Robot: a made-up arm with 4 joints. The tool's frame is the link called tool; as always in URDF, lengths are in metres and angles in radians. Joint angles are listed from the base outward. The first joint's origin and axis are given. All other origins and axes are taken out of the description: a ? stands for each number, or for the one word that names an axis. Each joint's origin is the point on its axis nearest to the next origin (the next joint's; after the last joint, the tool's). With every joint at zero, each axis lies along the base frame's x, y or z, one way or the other. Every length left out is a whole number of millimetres.
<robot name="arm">
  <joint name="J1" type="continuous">
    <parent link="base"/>
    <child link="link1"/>
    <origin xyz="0 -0.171 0.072" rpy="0 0 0"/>
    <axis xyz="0 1 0"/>
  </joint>
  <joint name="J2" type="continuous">
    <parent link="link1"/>
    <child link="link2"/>
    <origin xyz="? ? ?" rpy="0 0 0"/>
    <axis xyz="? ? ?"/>
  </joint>
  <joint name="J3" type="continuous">
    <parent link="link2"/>
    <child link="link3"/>
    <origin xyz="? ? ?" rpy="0 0 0"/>
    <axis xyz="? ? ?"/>
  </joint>
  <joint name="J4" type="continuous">
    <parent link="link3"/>
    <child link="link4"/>
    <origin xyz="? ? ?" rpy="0 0 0"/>
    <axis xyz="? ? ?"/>
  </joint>
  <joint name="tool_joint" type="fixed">
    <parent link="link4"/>
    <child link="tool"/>
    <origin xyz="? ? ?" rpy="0 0 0"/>
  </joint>
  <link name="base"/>
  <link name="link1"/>
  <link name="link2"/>
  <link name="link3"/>
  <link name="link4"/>
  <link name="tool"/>
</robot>
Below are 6 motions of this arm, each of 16 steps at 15 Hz.
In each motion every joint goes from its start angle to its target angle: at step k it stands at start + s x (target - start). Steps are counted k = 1, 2, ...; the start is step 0. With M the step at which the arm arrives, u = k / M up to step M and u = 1 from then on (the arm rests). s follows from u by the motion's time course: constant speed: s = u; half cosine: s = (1 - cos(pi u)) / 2; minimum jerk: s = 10 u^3 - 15 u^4 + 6 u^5.
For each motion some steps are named. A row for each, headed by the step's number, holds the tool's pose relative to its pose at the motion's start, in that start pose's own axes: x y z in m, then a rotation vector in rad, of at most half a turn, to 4 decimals.
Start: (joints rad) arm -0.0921 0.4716 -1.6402 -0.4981
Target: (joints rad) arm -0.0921 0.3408 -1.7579 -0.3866
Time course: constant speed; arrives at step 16
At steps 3, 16:
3: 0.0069 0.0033 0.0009 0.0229 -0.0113 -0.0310
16: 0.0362 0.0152 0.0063 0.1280 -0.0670 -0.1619

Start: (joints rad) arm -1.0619 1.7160 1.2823 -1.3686
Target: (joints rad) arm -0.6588 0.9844 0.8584 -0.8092
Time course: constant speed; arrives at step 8
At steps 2, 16:
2: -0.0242 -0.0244 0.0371 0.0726 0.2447 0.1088
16: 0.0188 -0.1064 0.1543 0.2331 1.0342 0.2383

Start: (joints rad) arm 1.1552 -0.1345 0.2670 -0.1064
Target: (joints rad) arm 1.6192 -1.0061 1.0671 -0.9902
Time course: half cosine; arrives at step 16
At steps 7, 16:
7: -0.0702 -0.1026 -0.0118 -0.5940 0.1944 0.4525
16: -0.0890 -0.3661 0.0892 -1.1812 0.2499 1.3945

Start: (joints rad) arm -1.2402 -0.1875 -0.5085 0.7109
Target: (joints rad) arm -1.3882 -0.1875 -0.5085 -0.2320
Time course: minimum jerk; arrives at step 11
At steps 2, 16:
2: 0.0000 0.0031 -0.0096 -0.0392 -0.0052 0.0027
16: 0.0230 0.0013 -0.2303 -0.8707 -0.1341 0.0034

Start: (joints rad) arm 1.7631 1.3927 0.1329 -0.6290
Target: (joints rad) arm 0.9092 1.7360 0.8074 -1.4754
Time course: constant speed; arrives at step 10
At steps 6, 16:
6: 0.0013 -0.1103 -0.2225 -0.2895 -0.7755 0.5008
16: 0.1052 -0.1443 -0.3281 -0.3694 -1.4088 0.6175

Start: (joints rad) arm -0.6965 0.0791 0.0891 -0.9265
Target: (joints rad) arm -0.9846 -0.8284 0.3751 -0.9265
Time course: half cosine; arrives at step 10
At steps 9, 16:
9: 0.0490 -0.1435 -0.2805 -0.9185 -0.1637 0.0415
16: 0.0496 -0.1493 -0.2841 -0.9412 -0.1620 0.0431

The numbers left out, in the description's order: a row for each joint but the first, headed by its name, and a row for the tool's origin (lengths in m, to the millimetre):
J2: xyz -0.222 0 0, axis 1 0 0
J3: xyz 0 0.067 -0.212, axis 0 0 1
J4: xyz -0.148 -0.115 0, axis 1 0 0
tool: xyz 0 0.173 0.104

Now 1 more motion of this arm.
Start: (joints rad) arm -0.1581 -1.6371 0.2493 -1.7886
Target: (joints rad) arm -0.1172 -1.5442 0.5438 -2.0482
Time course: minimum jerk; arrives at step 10
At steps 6, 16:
6: 0.0265 0.0225 -0.0424 -0.1170 -0.2114 -0.0907
16: 0.0463 0.0316 -0.0594 -0.1714 -0.3029 -0.1489

